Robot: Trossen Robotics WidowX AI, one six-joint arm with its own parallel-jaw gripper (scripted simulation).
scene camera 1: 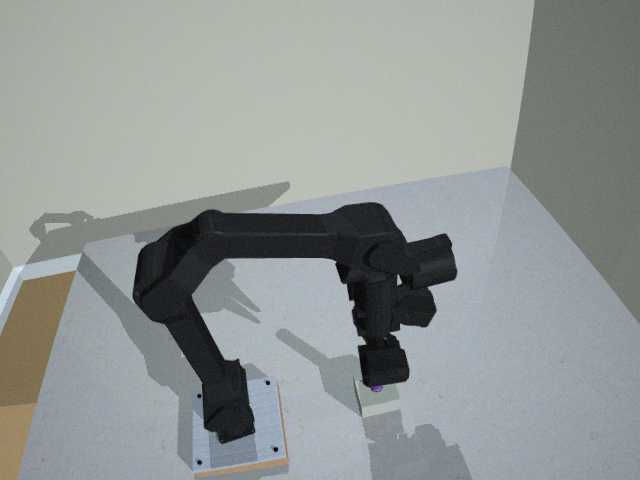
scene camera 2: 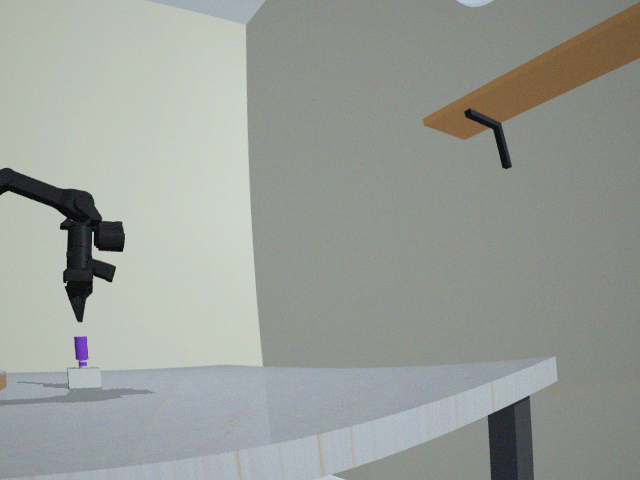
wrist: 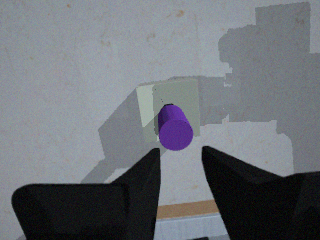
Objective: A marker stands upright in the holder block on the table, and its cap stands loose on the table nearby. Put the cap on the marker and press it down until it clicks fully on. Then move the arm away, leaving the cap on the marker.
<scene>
I see my gripper and a purple cap.
My gripper also shows in scene camera 2 and in the wrist view.
</scene>
